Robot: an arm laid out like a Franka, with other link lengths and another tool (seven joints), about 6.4 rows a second.
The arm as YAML. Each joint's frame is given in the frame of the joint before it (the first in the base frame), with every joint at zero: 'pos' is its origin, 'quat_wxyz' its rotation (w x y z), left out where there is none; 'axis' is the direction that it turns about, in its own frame. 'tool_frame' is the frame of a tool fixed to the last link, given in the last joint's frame.
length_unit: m
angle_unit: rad
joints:
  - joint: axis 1
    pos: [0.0, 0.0, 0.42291]
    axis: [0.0, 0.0, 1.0]
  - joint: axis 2
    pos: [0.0, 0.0, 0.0]
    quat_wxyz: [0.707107, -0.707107, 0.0, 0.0]
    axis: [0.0, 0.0, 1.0]
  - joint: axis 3
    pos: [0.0, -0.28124, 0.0]
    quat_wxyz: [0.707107, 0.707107, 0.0, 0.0]
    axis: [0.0, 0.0, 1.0]
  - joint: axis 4
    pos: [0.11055, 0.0, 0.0]
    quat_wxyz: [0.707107, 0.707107, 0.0, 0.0]
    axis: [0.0, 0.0, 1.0]
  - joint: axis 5
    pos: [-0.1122, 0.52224, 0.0]
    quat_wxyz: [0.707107, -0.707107, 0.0, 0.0]
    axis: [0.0, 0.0, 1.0]
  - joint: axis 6
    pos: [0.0, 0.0, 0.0]
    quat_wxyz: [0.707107, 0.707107, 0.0, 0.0]
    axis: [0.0, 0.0, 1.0]
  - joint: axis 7
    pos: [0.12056, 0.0, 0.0]
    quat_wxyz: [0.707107, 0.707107, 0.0, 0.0]
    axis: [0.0, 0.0, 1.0]
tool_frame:
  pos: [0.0, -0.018, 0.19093]
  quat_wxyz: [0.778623, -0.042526, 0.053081, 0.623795]
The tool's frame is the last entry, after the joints.
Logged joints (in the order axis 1, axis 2, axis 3, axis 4, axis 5, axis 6, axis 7), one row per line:
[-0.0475 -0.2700 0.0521 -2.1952 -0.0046 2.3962 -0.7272]
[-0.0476 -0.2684 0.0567 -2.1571 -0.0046 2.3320 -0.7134]
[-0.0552 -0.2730 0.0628 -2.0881 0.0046 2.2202 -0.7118]
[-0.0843 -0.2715 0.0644 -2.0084 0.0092 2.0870 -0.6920]
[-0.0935 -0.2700 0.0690 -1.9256 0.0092 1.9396 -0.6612]
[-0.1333 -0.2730 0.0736 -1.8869 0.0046 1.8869 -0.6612]
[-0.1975 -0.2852 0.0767 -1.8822 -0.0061 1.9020 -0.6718]
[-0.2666 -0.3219 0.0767 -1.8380 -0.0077 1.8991 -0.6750]
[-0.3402 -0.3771 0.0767 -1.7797 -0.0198 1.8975 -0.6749]
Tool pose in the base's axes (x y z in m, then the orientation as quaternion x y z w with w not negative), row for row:
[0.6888 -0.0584 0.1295 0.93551 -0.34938 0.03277 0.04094]
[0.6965 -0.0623 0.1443 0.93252 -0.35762 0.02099 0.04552]
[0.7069 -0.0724 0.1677 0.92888 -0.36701 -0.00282 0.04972]
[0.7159 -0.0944 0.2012 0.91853 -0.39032 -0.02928 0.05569]
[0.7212 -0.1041 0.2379 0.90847 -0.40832 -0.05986 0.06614]
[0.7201 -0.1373 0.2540 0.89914 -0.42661 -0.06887 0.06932]
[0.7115 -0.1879 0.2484 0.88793 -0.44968 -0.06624 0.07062]
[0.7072 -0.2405 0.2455 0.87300 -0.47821 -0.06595 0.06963]
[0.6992 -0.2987 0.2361 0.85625 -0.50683 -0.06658 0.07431]
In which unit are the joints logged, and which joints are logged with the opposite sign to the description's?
The joints are logged in radians. Opposite sign: axis 2, axis 3.
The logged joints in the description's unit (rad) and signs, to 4 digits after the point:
[-0.0475 0.2700 -0.0521 -2.1952 -0.0046 2.3962 -0.7272]
[-0.0476 0.2684 -0.0567 -2.1571 -0.0046 2.3320 -0.7134]
[-0.0552 0.2730 -0.0628 -2.0881 0.0046 2.2202 -0.7118]
[-0.0843 0.2715 -0.0644 -2.0084 0.0092 2.0870 -0.6920]
[-0.0935 0.2700 -0.0690 -1.9256 0.0092 1.9396 -0.6612]
[-0.1333 0.2730 -0.0736 -1.8869 0.0046 1.8869 -0.6612]
[-0.1975 0.2852 -0.0767 -1.8822 -0.0061 1.9020 -0.6718]
[-0.2666 0.3219 -0.0767 -1.8380 -0.0077 1.8991 -0.6750]
[-0.3402 0.3771 -0.0767 -1.7797 -0.0198 1.8975 -0.6749]

